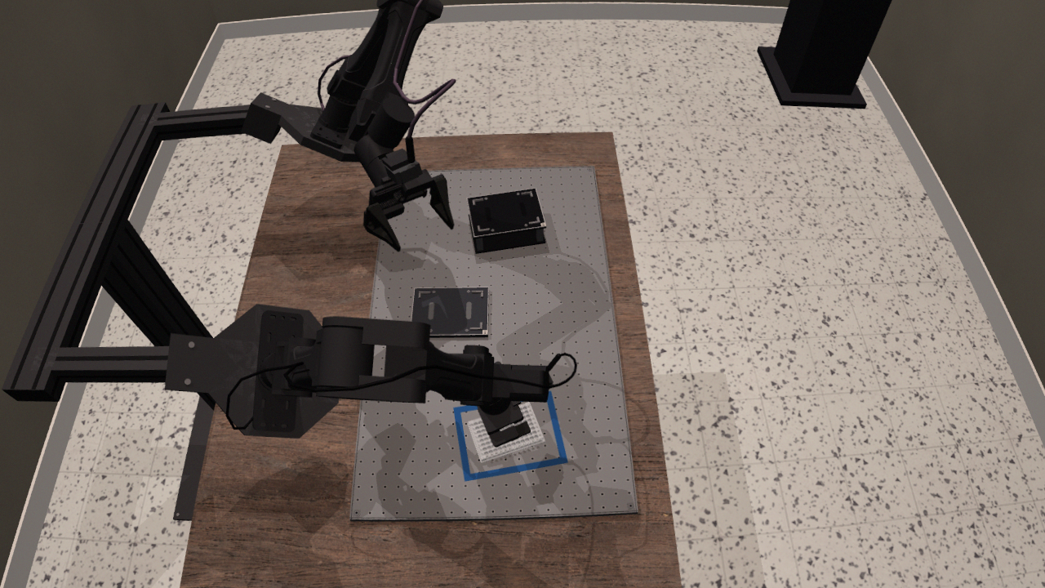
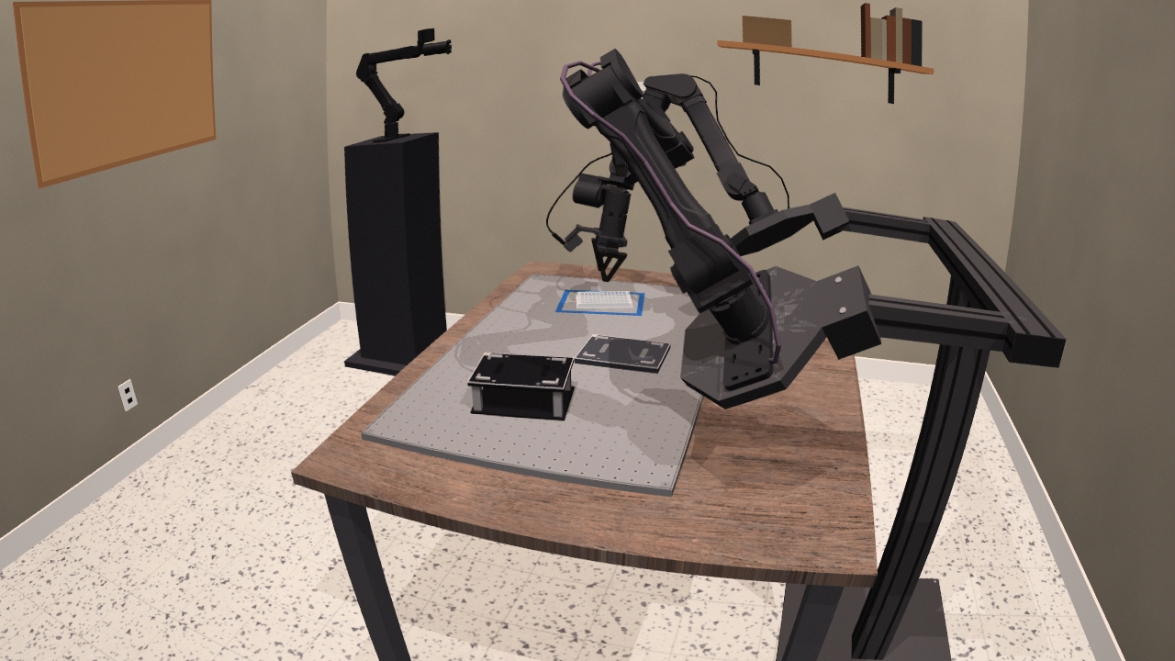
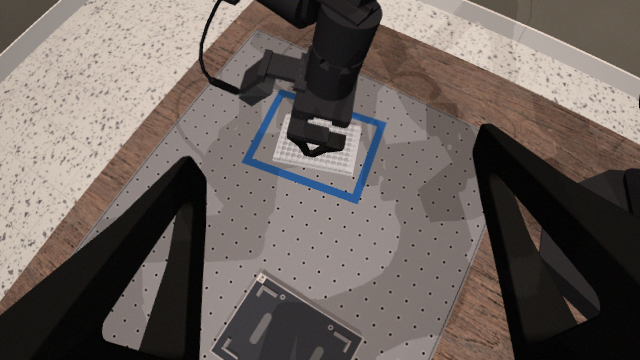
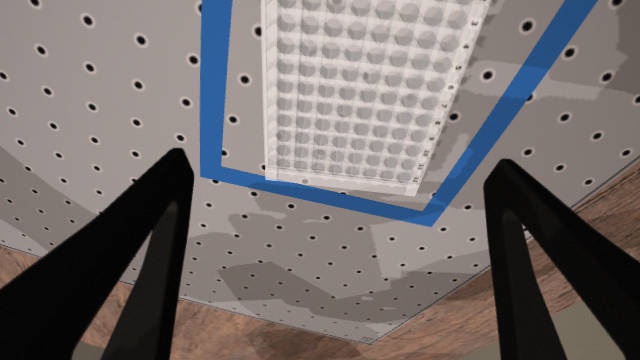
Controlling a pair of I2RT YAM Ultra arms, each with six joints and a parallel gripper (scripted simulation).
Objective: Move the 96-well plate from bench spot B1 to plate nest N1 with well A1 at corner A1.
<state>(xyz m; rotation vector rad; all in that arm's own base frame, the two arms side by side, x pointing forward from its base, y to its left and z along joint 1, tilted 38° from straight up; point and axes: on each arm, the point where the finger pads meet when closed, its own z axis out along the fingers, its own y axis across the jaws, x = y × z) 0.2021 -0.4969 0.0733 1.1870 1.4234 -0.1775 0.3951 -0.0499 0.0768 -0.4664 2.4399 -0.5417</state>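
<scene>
Right now my right hand is 1 cm to the left of the clear 96-well plate and 7 cm above it. Round my right hand: raised black nest 1 cm ahead, 50 cm to the left, 2 cm below.
</scene>
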